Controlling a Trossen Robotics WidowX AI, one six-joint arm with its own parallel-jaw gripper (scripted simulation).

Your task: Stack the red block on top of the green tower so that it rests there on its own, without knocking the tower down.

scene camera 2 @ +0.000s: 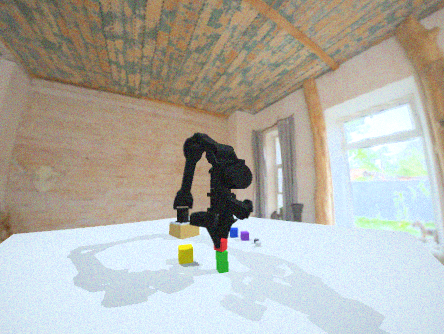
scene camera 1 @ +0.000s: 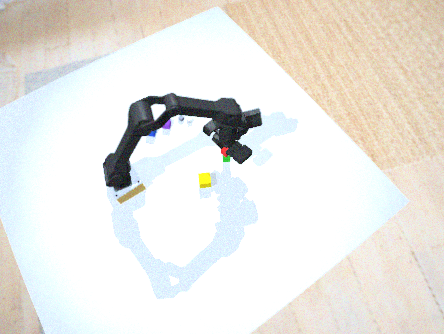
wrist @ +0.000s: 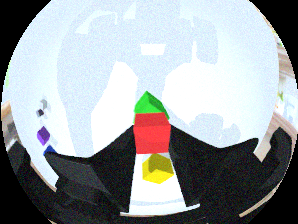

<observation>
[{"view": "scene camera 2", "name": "my gripper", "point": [220, 246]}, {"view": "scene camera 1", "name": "my gripper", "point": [225, 152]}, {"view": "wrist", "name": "my gripper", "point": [150, 128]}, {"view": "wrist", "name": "red block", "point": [151, 130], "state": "held by my gripper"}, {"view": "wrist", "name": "yellow block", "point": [156, 169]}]
</observation>
